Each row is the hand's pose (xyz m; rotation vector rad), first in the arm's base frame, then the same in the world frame.
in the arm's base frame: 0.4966 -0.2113 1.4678 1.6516 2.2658 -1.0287
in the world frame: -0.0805 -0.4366 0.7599 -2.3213 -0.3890 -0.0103
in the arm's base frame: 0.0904 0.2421 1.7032 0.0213 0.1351 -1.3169
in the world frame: 0.2207 -0.3125 1.3254 1.0180 0.7049 -2.8656
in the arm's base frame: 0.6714 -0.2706 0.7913 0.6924 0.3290 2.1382
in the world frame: 0.2005 -0.3155 0.1290 0.8418 -0.9064 0.5140
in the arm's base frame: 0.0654 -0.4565 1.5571 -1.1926 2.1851 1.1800
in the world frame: -0.2995 -0.0178 0.9349 0.8978 1.4633 0.8486
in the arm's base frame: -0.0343 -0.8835 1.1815 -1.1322 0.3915 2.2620
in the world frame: -0.4637 0.3439 0.5160 -0.1117 0.2215 0.6729
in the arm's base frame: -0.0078 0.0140 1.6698 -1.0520 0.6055 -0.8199
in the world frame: 0.0511 -0.1432 1.2524 0.4656 1.6572 -1.7812
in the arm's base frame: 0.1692 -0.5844 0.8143 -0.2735 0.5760 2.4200
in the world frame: -0.0372 0.2117 0.2586 0.4023 -0.2266 0.7861
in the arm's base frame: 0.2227 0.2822 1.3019 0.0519 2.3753 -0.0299
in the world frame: 0.4494 -0.2891 0.9686 2.2756 1.4640 0.0874
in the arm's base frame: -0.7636 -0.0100 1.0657 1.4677 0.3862 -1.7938
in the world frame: 0.4037 0.7512 1.1405 -1.4335 0.2495 1.5541
